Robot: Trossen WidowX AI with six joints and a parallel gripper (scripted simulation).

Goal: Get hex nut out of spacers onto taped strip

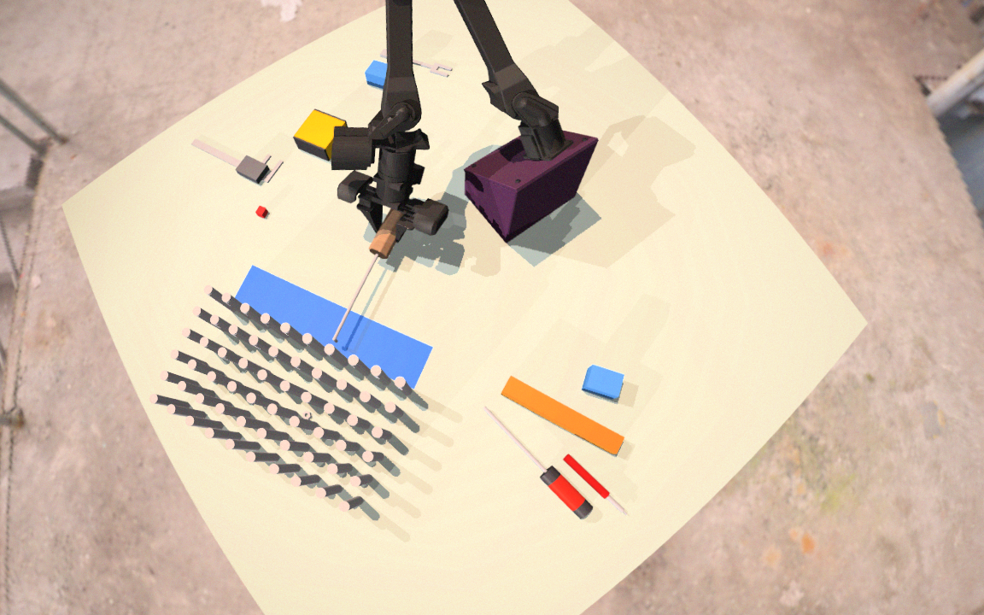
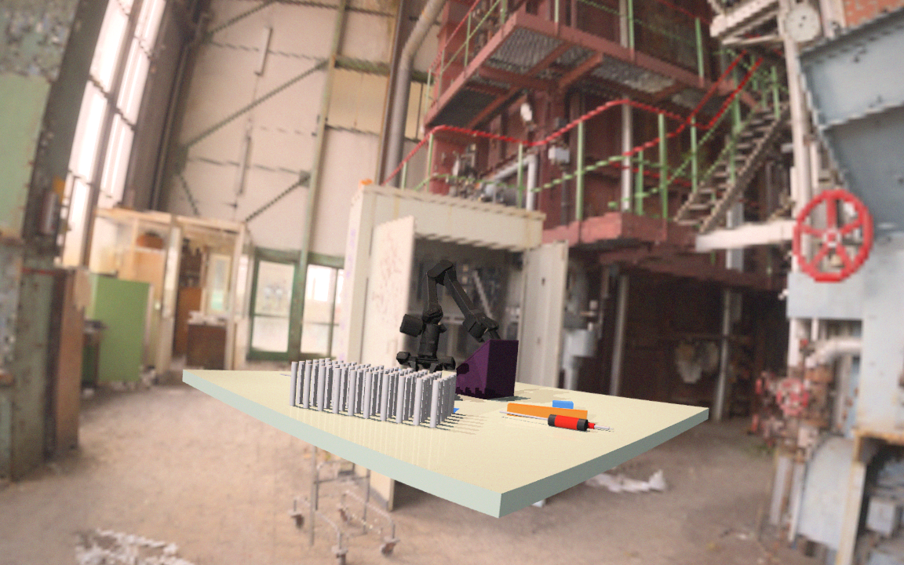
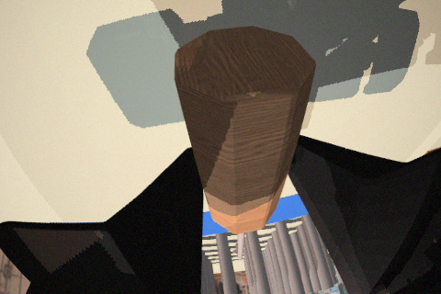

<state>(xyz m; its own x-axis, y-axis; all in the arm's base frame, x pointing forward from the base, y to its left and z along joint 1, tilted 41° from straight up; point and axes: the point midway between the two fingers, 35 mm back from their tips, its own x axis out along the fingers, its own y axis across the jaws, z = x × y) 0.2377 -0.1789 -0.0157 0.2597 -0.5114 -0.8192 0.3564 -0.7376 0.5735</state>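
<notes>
My gripper tip is 18 cm short of the blue taped strip, 3 cm to the right of it and 3 cm above it. Also, from my gripper tip: yellow block (6 cm behind, 28 cm to the right, 1 cm below); then red cube (14 cm ahead, 24 cm to the right, 3 cm below); then thin-shafted tool (9 cm ahead, 4 cm to the left).
</notes>
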